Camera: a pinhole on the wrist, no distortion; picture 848 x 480 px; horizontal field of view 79.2 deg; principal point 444.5 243.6 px. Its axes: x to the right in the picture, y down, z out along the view. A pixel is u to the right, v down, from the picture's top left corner.
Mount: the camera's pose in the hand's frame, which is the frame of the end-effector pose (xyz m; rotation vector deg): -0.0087 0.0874 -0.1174 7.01 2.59 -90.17
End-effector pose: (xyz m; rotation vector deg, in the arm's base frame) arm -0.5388 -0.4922 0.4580 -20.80 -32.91 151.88
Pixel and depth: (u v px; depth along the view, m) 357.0 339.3 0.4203
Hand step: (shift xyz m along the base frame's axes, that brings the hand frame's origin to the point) -0.1834 -0.1786 0.2163
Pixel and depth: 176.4 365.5 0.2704
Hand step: -0.1587 -0.2046 0.0543
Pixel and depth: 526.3 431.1 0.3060
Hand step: -0.1411 -0.0294 0.1478
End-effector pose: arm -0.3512 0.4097 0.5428 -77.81 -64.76 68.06
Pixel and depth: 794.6 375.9 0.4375
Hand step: -0.2931 0.1321 0.2323
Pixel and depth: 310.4 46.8 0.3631
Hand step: -0.2541 -0.1567 -0.1411
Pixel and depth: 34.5 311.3 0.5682
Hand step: -0.4712 0.0357 -0.5060
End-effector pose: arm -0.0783 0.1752 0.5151 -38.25 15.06 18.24
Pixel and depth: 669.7 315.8 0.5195
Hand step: 0.1587 0.1053 0.3822
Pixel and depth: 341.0 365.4 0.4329
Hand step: 0.0642 0.3187 0.1507
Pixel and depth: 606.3 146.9 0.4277
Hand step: -0.0285 0.0949 0.3072
